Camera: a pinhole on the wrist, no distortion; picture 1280 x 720 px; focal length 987.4 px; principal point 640.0 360.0 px. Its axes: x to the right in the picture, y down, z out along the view. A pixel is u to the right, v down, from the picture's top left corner.
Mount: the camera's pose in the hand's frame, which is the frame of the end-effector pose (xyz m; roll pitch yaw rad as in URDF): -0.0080 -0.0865 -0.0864 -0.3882 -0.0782 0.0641
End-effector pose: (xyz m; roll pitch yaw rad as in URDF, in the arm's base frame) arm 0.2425 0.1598 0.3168 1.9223 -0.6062 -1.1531
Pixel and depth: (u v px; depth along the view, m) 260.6 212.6 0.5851
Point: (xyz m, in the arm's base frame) -0.2372 0.1244 0.0497
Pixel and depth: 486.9 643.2 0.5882
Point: -0.2618 0.1633 0.3348
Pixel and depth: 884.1 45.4 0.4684
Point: -0.0329 -0.1353 0.2056
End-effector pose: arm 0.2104 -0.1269 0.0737 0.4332 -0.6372 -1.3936
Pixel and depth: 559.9 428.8 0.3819
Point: 0.1375 0.0815 0.2397
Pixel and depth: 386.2 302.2 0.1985
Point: 0.1275 -0.0318 0.0895
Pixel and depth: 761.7 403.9 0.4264
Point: 0.1356 0.0481 0.3286
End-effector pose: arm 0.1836 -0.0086 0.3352 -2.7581 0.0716 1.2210
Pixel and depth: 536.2 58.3 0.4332
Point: -0.0255 -0.0530 0.0277
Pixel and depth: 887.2 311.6 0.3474
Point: 0.1350 0.0391 0.0908
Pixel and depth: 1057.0 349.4 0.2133
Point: 0.1574 0.0576 0.2226
